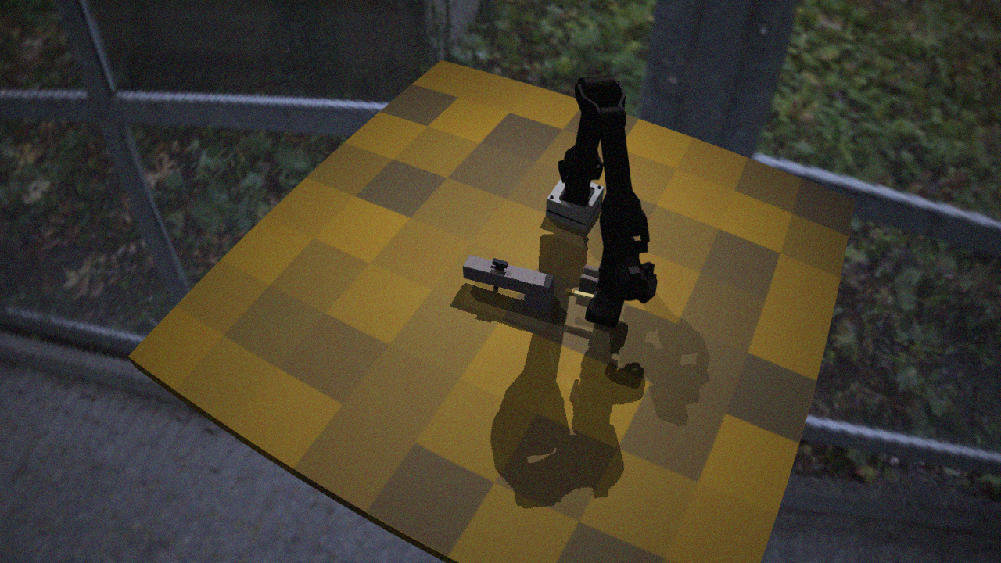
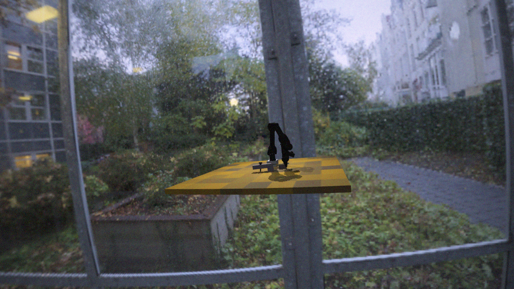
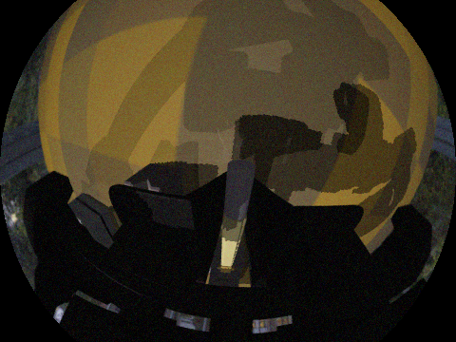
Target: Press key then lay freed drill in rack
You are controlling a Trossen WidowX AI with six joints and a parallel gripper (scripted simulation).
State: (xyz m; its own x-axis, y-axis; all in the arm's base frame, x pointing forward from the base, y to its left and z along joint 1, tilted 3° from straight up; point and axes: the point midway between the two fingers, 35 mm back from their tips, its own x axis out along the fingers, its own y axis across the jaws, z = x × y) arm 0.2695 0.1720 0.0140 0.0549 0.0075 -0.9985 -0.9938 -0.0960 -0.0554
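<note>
The drill is 40 mm to the right of my gripper tip and 30 mm above it. The rest, counted from my gripper tip: grey block 20 mm ahead, 200 mm to the right, 20 mm above; dark t-shaped key 20 mm ahead, 230 mm to the right, 30 mm above; grey rack 70 mm behind, 50 mm to the right.
</note>
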